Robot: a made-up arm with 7 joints. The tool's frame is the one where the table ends. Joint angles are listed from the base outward.
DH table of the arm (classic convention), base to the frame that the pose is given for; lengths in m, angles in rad. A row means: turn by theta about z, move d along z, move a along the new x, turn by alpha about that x. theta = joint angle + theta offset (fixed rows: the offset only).
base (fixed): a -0.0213; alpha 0; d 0; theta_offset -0.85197
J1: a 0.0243; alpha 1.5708; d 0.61; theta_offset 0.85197
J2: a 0.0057; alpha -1.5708; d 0.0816; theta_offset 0
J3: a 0.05; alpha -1.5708; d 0.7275; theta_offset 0
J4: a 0.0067; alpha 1.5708; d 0.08; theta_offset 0
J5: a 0.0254; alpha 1.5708; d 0.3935; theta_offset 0
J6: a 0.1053; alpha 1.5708; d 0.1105; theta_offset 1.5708
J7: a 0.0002; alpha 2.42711; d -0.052; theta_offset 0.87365
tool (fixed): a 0; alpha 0; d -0.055; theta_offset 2.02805
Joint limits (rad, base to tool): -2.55..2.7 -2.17..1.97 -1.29..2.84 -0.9..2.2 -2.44..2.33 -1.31..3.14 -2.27..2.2
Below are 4 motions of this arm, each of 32 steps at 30 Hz.
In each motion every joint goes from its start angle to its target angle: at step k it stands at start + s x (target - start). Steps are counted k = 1, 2, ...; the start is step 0. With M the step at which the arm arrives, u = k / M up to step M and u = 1 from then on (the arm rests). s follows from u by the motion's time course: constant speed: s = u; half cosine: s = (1 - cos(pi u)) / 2; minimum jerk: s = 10 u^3 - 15 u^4 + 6 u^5.
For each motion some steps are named. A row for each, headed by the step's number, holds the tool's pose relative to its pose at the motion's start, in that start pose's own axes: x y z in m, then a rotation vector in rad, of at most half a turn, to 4 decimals.
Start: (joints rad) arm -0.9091 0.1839 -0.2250 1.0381 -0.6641 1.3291 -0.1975
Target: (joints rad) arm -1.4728 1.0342 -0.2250 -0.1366 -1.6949 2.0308 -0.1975
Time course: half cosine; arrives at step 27
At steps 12, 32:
12: -0.4527 -0.0765 0.4186 -0.9082 0.6791 -0.3199
32: -0.5301 0.3095 1.1469 -1.8782 1.9810 -0.2542

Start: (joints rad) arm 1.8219 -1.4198 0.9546 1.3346 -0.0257 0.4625 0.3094
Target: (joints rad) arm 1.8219 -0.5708 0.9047 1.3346 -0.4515 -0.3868 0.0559
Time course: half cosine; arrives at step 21
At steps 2, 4, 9, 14, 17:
2: 0.0009 0.0132 0.0096 -0.0153 0.0247 0.0030
4: 0.0037 0.0527 0.0360 -0.0584 0.0967 0.0089
9: 0.0210 0.2535 0.1291 -0.2291 0.4320 -0.0199
14: 0.0481 0.5157 0.1706 -0.3560 0.7998 -0.1728
17: 0.0617 0.6366 0.1635 -0.3831 0.9402 -0.2806

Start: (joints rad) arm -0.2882 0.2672 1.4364 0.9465 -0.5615 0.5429 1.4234
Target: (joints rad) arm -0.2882 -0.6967 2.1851 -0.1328 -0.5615 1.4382 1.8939
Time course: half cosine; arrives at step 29
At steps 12, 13, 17, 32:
12: -0.0314 -0.3418 0.0777 0.6366 -0.6523 -0.1367
13: -0.0466 -0.4014 0.0754 0.7234 -0.7523 -0.1786
17: -0.1387 -0.6483 0.0187 1.0363 -1.1768 -0.4010
32: -0.3970 -0.9881 -0.2503 1.3010 -1.9780 -0.9500

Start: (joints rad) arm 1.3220 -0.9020 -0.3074 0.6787 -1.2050 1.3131 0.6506
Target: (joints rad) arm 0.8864 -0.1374 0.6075 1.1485 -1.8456 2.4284 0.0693
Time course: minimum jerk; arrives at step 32
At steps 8, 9, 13, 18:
8: -0.0718 -0.0359 0.0068 -0.0922 -0.0902 0.0143
9: -0.0969 -0.0475 0.0110 -0.1281 -0.1210 0.0185
13: -0.2322 -0.1013 0.0492 -0.3546 -0.2775 0.0363
18: -0.4360 -0.1528 0.1583 -0.8049 -0.4816 0.0662

